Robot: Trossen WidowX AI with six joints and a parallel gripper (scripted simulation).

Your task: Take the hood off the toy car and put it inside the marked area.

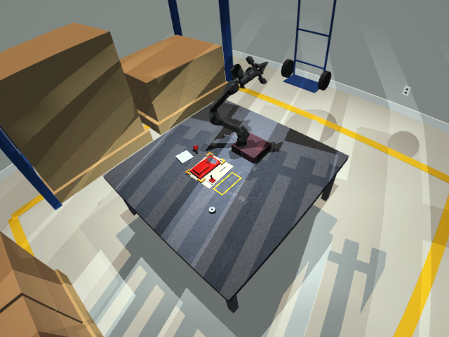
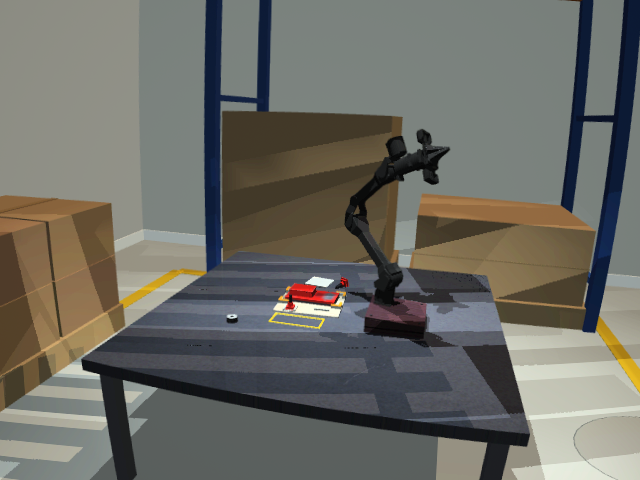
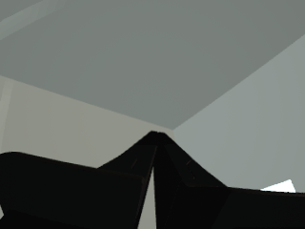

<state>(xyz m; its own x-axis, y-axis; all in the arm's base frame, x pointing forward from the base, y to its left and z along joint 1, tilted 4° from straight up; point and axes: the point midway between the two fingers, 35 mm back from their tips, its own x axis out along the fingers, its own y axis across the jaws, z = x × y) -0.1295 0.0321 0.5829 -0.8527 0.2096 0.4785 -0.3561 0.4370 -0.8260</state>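
The hood is 54 cm ahead of my gripper tip, 7 cm to the right of it and 61 cm below it. From my gripper tip the other things lie so: grey ring (67 cm ahead, 25 cm to the left, 64 cm below); white sheet (56 cm ahead, 28 cm to the right, 64 cm below).
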